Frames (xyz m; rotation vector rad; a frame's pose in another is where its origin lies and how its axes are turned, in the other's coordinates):
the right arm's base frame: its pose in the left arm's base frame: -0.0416 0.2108 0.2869 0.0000 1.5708 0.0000
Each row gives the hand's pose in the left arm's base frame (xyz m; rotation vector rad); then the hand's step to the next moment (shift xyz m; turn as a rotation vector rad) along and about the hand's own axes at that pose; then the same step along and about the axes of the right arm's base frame.
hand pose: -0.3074 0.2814 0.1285 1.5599 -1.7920 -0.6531
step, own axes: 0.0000 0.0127 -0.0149 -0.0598 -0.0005 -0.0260
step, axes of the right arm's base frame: -0.0191 0.0029 0.0029 -0.0072 0.0602 0.0239
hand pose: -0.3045 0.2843 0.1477 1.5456 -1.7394 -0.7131
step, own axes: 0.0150 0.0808 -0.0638 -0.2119 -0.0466 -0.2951
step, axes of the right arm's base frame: -0.1040 -0.0008 0.0006 -0.1141 0.2163 0.2727
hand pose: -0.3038 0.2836 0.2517 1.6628 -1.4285 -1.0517
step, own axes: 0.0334 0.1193 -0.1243 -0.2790 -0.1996 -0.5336
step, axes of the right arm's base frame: -0.1553 -0.0512 0.0638 -0.0891 0.3055 0.5488
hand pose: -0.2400 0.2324 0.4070 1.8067 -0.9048 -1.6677
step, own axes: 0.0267 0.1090 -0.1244 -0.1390 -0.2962 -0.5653
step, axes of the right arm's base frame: -0.0787 -0.0989 0.1100 0.0709 0.2590 0.5954
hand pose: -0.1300 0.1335 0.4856 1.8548 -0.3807 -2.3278
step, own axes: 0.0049 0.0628 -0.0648 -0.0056 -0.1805 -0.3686
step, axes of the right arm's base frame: 0.0003 -0.0685 0.0589 0.1223 0.1342 0.3681
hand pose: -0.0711 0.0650 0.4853 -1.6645 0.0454 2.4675
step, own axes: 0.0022 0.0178 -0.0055 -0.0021 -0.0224 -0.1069
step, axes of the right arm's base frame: 0.0053 -0.0179 0.0015 0.0370 0.0093 0.1024
